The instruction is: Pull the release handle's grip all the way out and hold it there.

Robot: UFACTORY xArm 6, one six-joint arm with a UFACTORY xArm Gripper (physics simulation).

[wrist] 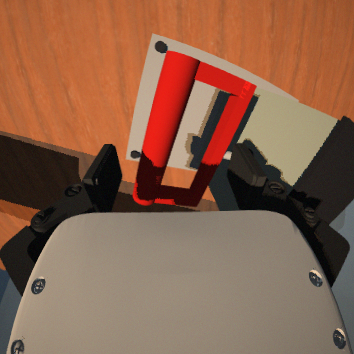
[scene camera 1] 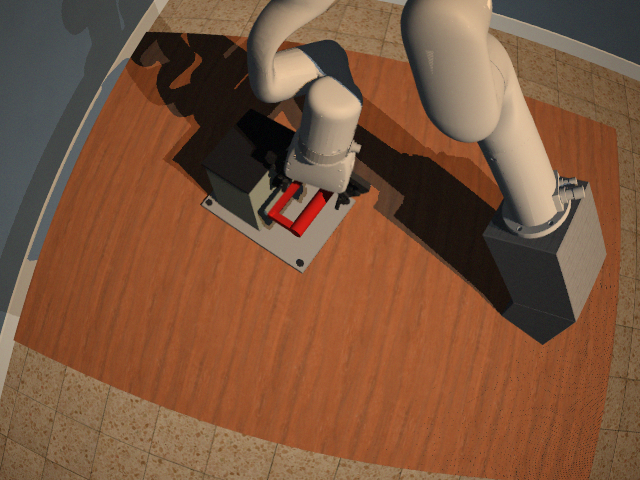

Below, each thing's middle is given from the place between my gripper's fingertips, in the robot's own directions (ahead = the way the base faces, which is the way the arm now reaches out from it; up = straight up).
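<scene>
Grey base plate point(scene camera 1: 297, 252): 12 cm below my hand, 3 cm to the right of it, 8 cm ahead.
</scene>
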